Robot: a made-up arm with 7 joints.
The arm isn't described. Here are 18 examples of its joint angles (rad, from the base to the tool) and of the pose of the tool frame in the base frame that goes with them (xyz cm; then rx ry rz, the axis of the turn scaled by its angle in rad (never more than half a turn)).
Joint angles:
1: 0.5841 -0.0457 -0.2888 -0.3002 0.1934 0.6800 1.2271
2: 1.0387 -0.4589 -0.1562 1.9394 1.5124 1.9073 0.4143
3: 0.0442 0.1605 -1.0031 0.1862 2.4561 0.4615 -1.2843
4: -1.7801 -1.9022 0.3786 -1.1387 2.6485 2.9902 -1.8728
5: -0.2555 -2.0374 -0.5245 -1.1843 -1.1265 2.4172 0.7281
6: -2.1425 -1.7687 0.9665 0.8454 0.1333 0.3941 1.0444
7: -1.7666 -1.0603 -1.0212 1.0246 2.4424 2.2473 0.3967
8: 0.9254 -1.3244 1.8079 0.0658 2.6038 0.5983 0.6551
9: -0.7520 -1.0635 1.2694 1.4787 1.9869 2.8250 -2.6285
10: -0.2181 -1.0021 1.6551 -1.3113 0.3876 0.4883 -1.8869
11: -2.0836 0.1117 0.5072 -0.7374 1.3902 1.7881 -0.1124
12: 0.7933 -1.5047 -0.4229 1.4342 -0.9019 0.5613 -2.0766
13: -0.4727 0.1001 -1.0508 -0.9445 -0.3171 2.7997 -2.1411
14: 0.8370 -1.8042 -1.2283 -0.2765 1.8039 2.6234 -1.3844
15: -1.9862 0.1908 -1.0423 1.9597 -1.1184 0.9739 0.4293
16: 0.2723 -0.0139 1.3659 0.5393 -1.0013 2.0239 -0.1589
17: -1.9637 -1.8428 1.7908 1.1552 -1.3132 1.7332 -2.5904
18: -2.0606 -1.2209 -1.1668 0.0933 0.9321 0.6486 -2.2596
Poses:
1: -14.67 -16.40 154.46 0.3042 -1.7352 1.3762
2: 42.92 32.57 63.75 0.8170 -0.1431 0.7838
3: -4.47 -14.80 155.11 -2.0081 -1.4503 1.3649
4: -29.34 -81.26 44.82 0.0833 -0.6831 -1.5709
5: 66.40 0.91 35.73 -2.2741 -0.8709 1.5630
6: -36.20 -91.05 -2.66 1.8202 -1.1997 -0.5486
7: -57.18 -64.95 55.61 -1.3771 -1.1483 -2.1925
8: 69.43 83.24 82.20 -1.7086 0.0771 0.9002
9: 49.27 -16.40 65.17 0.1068 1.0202 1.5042
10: 47.85 -75.05 76.18 -1.2879 -0.6529 0.3081
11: -11.05 45.45 132.04 -2.4256 -1.4978 0.7393
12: 78.39 37.70 -1.33 0.1501 -0.9226 -0.5657
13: -19.40 28.17 110.77 0.0708 0.0235 2.2448
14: 66.90 65.40 15.90 -1.5239 -0.7157 1.0589
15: -60.94 0.44 99.68 0.8196 0.8537 -1.5274
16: -13.10 -3.61 144.78 -1.4309 -2.2121 0.7554
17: -22.71 -96.04 35.48 -1.5959 1.9517 0.4779
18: -71.47 -84.40 77.56 0.3094 2.1243 1.0151
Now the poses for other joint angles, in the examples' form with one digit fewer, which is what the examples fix.
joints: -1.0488 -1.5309 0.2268 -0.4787 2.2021 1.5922 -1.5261
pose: 41.9 -95.5 59.0 -0.738 -0.845 -0.106
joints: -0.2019 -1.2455 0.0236 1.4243 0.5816 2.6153 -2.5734
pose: 68.7 -31.6 30.1 -1.825 2.070 1.057
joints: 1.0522 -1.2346 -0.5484 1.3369 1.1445 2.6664 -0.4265
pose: 61.2 49.1 36.9 -1.049 -0.295 0.993
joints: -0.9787 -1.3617 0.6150 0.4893 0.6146 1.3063 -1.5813
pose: 53.7 -90.9 44.7 -0.743 0.329 0.932
